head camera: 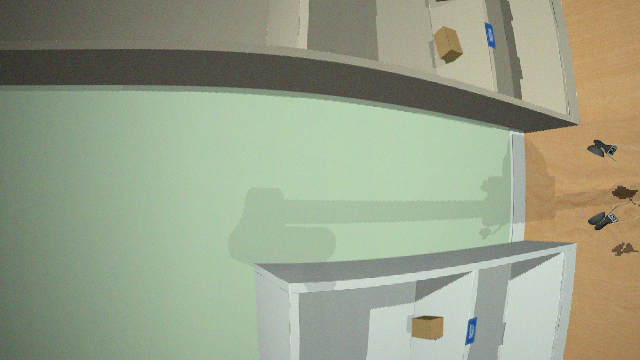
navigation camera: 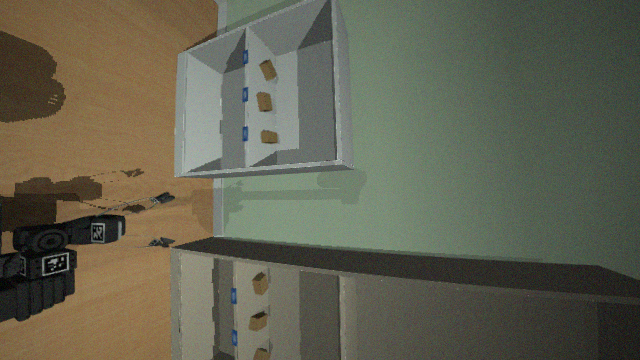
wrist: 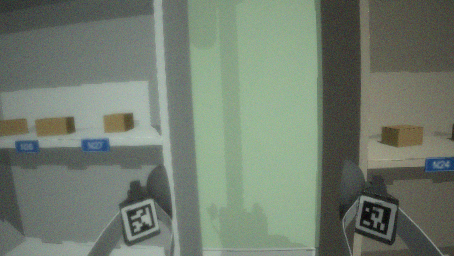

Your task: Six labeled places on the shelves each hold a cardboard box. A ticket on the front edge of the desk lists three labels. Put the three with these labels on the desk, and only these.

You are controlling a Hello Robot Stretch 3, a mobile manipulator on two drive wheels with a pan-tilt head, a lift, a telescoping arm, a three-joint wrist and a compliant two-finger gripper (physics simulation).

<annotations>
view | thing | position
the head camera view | white shelf unit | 524, 292
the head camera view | beige shelf unit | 384, 58
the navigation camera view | my gripper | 173, 218
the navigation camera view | white shelf unit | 313, 92
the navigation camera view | beige shelf unit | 316, 296
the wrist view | my gripper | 252, 183
</annotations>
